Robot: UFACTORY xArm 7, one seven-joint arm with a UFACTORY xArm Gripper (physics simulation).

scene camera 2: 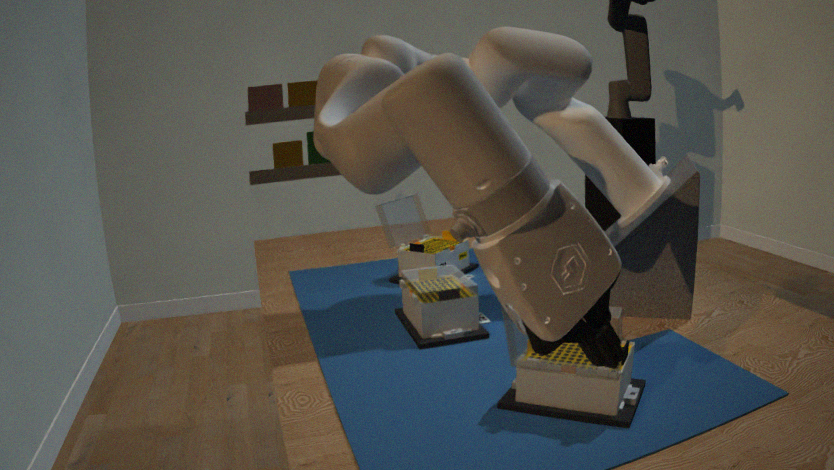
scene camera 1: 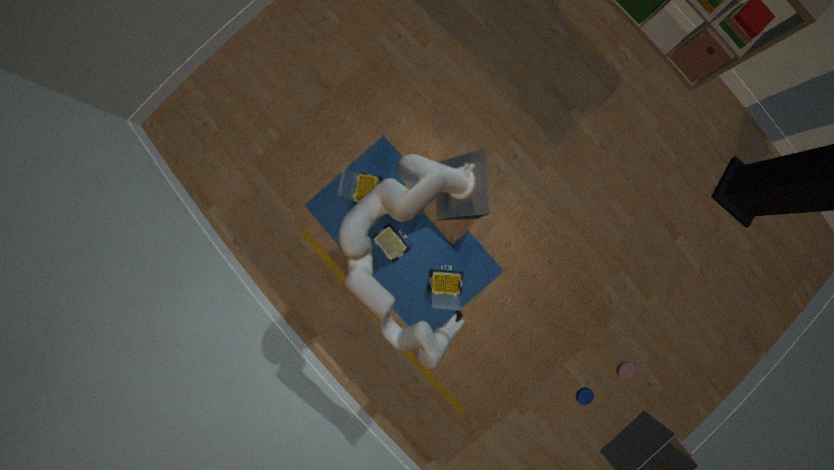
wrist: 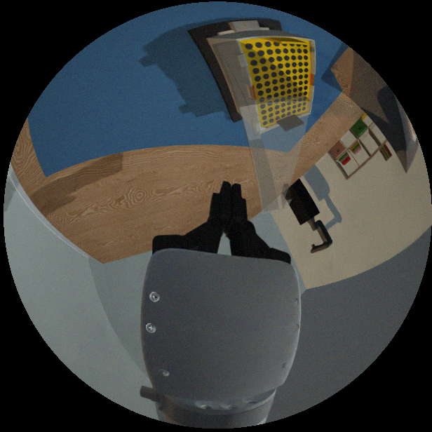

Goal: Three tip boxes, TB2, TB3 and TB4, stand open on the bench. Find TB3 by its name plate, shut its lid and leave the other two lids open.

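Places are measured from the arm's base along level axes (x ahead, y left, z up), in centimetres.
Pixels of known places: gripper, between the fingertips: (scene camera 2: 611, 360) (scene camera 1: 459, 312); arm's base, origin of its link: (scene camera 2: 645, 203) (scene camera 1: 461, 183).
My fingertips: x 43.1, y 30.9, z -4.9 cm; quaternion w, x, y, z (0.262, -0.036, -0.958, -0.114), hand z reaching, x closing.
For each thing: its top centre in the pictures, then the offset to it from my fingertips. "pt": a spot on its surface instead. Level surfaces: height alone.
- box's clear lid, a spot on its surface: (scene camera 2: 513, 332) pt dx +3.0, dy -11.0, dz +0.3 cm
- middle box, centre of its top: (scene camera 2: 445, 276) (scene camera 1: 391, 241) dx -7.5, dy -40.7, dz -2.9 cm
- far box, centre of its top: (scene camera 2: 438, 242) (scene camera 1: 367, 188) dx -20.1, dy -63.0, dz -4.0 cm
- blue mat, height of its surface: dz -10.6 cm
My gripper (scene camera 1: 458, 315) (scene camera 2: 612, 357) (wrist: 227, 192) is shut and empty, on the lid side of the near box (scene camera 1: 446, 283) (scene camera 2: 571, 388) (wrist: 282, 75). That box's clear lid (scene camera 1: 446, 301) (scene camera 2: 513, 332) (wrist: 272, 165) stands open, beside the fingers in the wrist view; I cannot tell if they touch. Its name plate (scene camera 1: 446, 266) (scene camera 2: 631, 392) is too small to read. The middle box (scene camera 1: 391, 242) (scene camera 2: 441, 314) has its clear lid low over the yellow rack; fully shut or not, I cannot tell. The far box (scene camera 1: 366, 186) (scene camera 2: 449, 255) has its lid (scene camera 1: 346, 183) (scene camera 2: 402, 221) open.
The boxes stand on a blue mat (scene camera 1: 484, 262) (scene camera 2: 396, 397). The arm's grey pedestal (scene camera 1: 472, 201) (scene camera 2: 656, 280) stands beside the mat. The arm's links pass above the middle box. A yellow strip (scene camera 1: 320, 251) runs along the side. A black stand (scene camera 2: 630, 140) is farther off.
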